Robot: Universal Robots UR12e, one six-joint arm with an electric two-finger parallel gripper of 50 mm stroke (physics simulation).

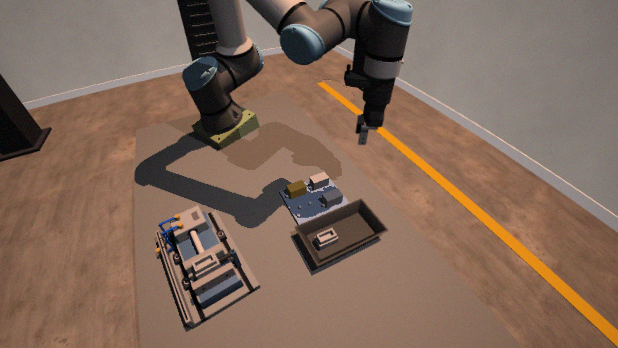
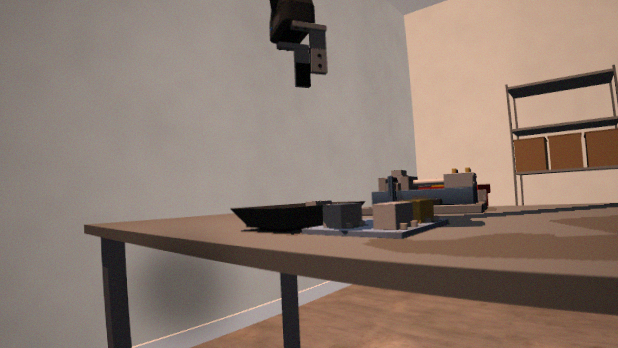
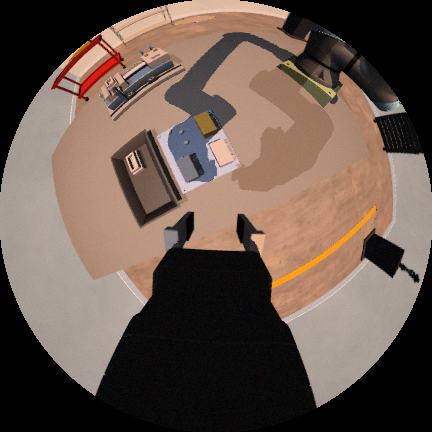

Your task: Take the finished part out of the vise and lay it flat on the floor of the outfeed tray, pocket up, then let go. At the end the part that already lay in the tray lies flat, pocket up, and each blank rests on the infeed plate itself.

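Places are measured from the arm's base along level axes (x ahead, y left, z up), in metres.
Pixels of known places: gripper, fingertip midpoint: (image 1: 360, 138) (image 2: 310, 80) (image 3: 214, 221); arm's base, link origin: (image 1: 222, 119) (image 3: 315, 71).
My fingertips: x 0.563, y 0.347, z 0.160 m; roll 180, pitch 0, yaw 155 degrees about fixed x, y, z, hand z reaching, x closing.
Ahead of a thing's pixels: the offset from my fingertips to its top centre. "spot": to the spot under its first point.
My gripper (image 1: 362, 136) (image 2: 310, 74) (image 3: 214, 221) is open and empty, high above the table's edge beside the tray and infeed plate. The finished part @(dz -0.102, dx +0.150, dy -0.514 m) (image 1: 205, 263) sits in the vise @(dz -0.118, dx +0.085, dy -0.530 m) (image 1: 192, 223) (image 2: 425, 196) (image 3: 145, 77), pocket up. Another pocketed part @(dz -0.170, dx +0.164, dy -0.190 m) (image 1: 326, 238) (image 3: 134, 162) lies flat, pocket up, near one end of the dark outfeed tray (image 1: 357, 231) (image 2: 280, 216) (image 3: 155, 192). A yellow blank @(dz -0.173, dx -0.051, dy -0.193 m) (image 1: 296, 189) (image 2: 423, 210) (image 3: 205, 124), a pale blank @(dz -0.173, dx -0.057, dy -0.104 m) (image 1: 318, 180) (image 2: 392, 216) (image 3: 221, 152) and a grey blank @(dz -0.173, dx +0.033, dy -0.100 m) (image 1: 331, 198) (image 2: 342, 215) (image 3: 189, 167) appear to rest on the infeed plate @(dz -0.209, dx -0.005, dy -0.146 m) (image 1: 307, 214) (image 3: 180, 147).
Small pegs @(spot: dz -0.201, dx +0.015, dy -0.207 m) (image 1: 300, 206) stand on the plate, which lies close beside the tray's long wall. Blue fittings @(spot: dz -0.106, dx +0.017, dy -0.591 m) (image 1: 167, 227) rise at the vise's end. The robot's base (image 1: 227, 131) (image 3: 310, 82) stands on the table. A red cart (image 3: 100, 72) stands beyond the vise.
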